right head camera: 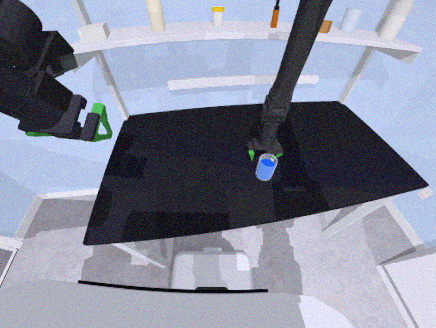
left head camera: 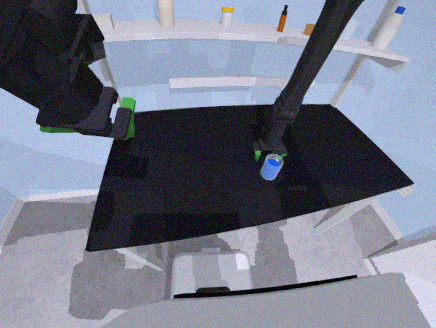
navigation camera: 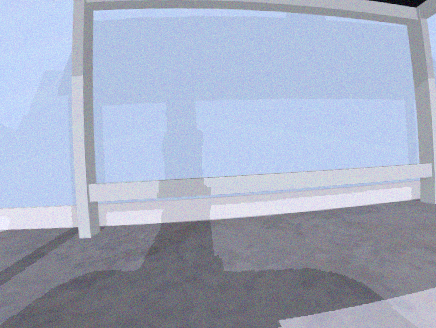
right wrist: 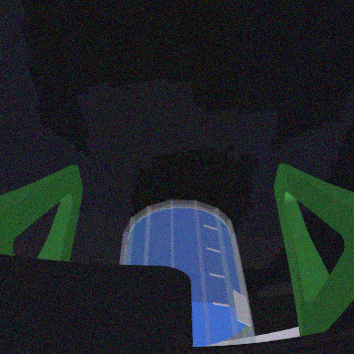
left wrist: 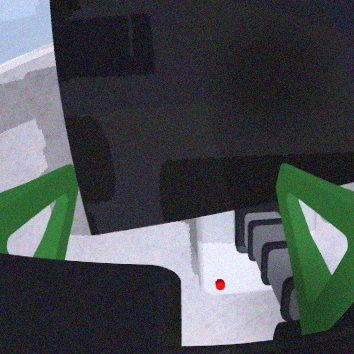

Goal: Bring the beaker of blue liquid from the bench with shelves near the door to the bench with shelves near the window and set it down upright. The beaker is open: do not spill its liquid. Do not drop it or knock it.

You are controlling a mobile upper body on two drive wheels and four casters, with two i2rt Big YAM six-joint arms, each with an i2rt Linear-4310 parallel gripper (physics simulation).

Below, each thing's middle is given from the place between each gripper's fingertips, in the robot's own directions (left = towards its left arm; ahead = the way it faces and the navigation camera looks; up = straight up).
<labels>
My left hand is 160 mm short of the clear beaker of blue liquid [right wrist: 197, 238], 460 mm to the left of it and 310 mm above it.
My right gripper is now 60 mm past the clear beaker of blue liquid and 30 mm below it.
</labels>
